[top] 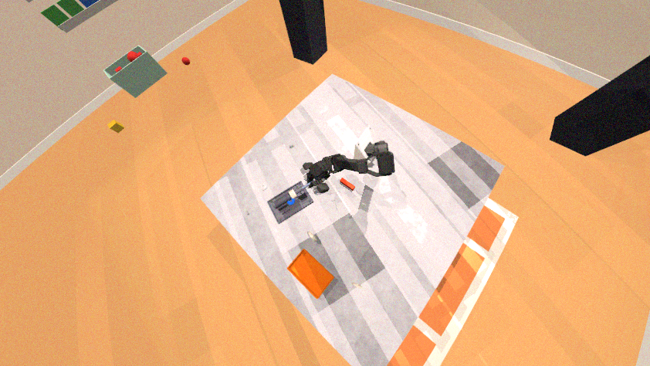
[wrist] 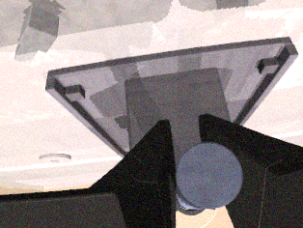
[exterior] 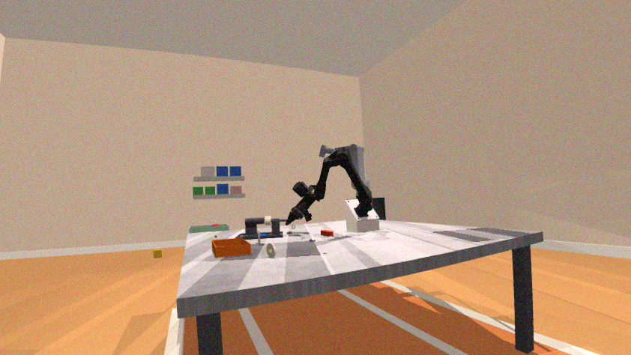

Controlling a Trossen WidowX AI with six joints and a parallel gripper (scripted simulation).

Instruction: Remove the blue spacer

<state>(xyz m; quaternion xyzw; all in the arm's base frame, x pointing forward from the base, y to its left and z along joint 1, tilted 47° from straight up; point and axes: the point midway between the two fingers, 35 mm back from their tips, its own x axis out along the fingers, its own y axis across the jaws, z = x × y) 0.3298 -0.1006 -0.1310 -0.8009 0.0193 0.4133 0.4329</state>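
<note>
The blue spacer is 12 cm ahead of my gripper tip, 5 cm to the right of it and 4 cm below it. Also, from my gripper tip: orange tray (34 cm ahead, 26 cm to the left, 4 cm below).
</note>
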